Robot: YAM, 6 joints.
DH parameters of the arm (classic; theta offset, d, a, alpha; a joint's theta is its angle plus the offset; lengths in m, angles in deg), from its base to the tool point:
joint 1: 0 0.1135 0.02 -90
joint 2: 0 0 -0.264 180
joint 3: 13.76 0 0.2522 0
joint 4: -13.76 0 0.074 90
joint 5: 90 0 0 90
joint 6: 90 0.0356 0 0
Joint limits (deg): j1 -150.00..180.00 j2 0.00..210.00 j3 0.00..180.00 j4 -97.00..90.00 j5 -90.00..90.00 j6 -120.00..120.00
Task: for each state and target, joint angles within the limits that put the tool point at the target. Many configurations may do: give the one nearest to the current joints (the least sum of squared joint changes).
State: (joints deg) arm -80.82 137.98 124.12 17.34 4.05 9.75
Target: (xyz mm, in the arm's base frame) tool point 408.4 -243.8 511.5
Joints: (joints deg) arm -30.81 121.68 134.57 20.45 0.31 9.75
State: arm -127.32 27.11 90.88 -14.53 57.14 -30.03
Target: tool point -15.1 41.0 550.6
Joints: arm -116.06 34.14 87.62 -14.91 62.50 -30.03
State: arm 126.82 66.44 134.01 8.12 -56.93 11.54
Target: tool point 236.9 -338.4 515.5
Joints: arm 129.43 28.07 141.24 8.72 -63.85 11.54
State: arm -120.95 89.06 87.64 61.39 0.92 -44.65
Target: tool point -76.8 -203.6 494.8
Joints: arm -110.80 67.26 62.78 66.88 -0.83 -44.65
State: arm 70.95 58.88 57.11 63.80 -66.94 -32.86
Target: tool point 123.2 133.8 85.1
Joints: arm 37.42 90.31 6.41 46.44 -61.91 -32.86
